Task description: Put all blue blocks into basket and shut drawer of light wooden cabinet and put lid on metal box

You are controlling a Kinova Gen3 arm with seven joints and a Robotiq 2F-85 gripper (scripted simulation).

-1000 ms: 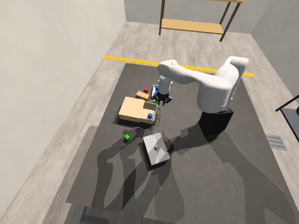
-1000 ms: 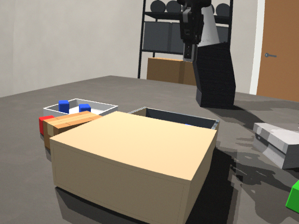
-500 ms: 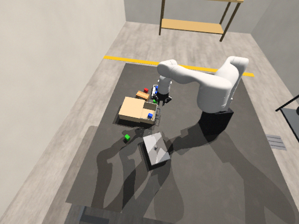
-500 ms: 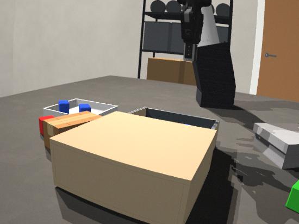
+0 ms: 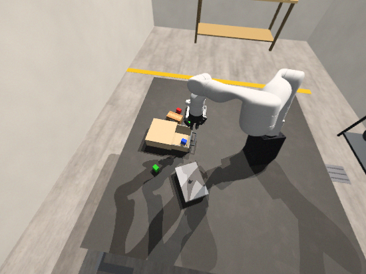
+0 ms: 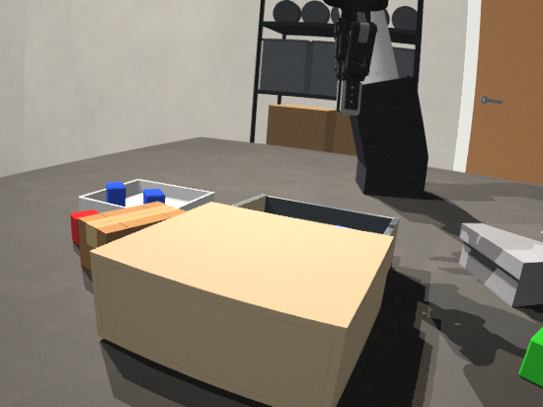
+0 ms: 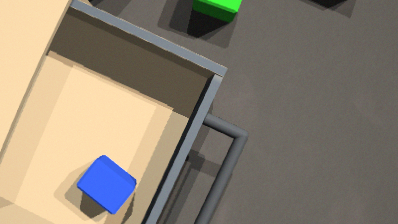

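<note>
The drawer is 8 cm ahead of my hand and 16 cm below it. From my hand the other things lie so: light wooden cabinet 14 cm ahead, 1 cm to the left, 15 cm below; then lid 7 cm behind, 26 cm to the left, 14 cm below; then brown box 18 cm ahead, 15 cm to the right, 15 cm below.
</note>
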